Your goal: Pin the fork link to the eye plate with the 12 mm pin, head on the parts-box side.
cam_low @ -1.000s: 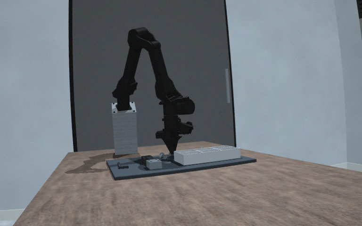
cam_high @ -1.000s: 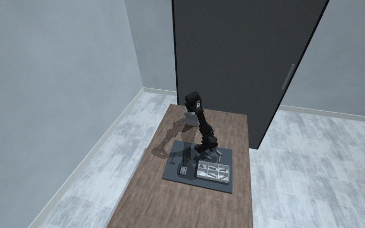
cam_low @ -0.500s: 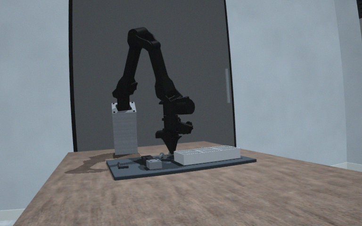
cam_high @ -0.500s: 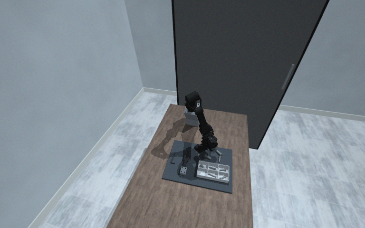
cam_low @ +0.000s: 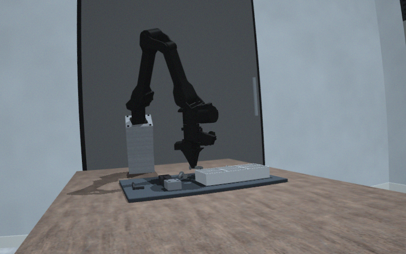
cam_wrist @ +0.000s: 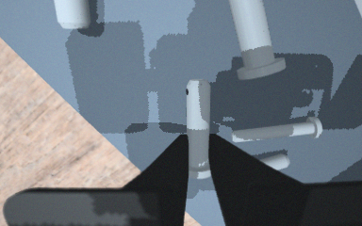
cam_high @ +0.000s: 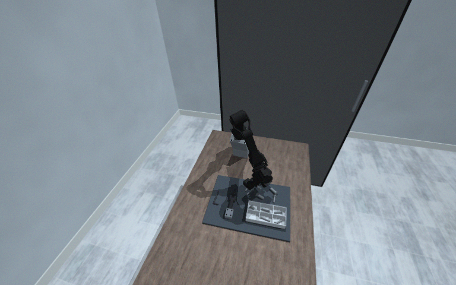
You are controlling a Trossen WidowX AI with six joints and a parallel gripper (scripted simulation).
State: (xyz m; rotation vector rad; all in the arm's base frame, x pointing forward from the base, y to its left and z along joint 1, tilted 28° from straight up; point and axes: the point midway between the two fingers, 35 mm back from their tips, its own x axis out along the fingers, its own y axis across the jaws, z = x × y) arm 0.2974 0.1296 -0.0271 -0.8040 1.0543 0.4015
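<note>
My hand is 14 cm to the left of the dark eye plate, 12 cm short of it and 5 cm above it. Round my hand: pale grey pin 3 cm below, 1 cm to the left, 1 cm ahead; dark mat 11 cm ahead, 7 cm below, 4 cm to the right; white parts box 18 cm ahead, 6 cm to the left, 5 cm below.
</note>
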